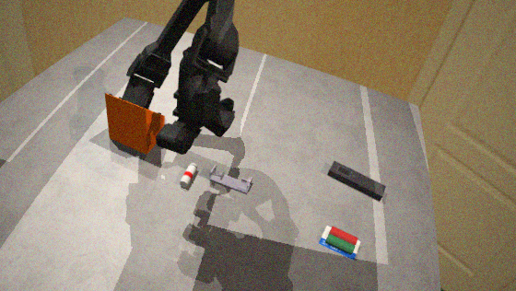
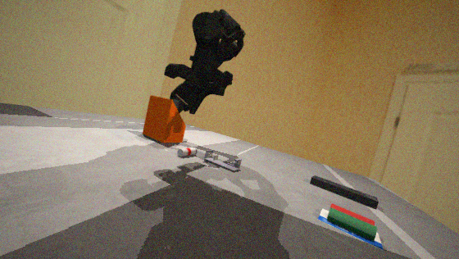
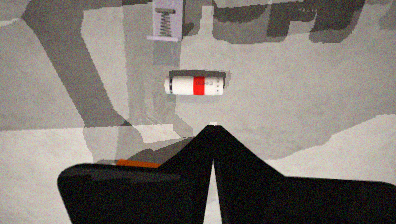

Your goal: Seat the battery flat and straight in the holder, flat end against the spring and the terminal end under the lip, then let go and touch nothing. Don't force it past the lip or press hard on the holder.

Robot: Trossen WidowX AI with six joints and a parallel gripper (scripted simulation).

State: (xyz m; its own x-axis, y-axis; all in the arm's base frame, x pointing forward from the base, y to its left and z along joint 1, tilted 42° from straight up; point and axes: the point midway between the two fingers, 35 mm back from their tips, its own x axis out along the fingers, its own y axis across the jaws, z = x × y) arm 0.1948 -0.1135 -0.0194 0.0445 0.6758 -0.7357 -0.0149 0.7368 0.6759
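The battery is 2 cm to the left of my gripper tip and 11 cm below it. From my gripper tip the other things lie so: black bar (40 cm ahead, 20 cm to the left, 10 cm below).
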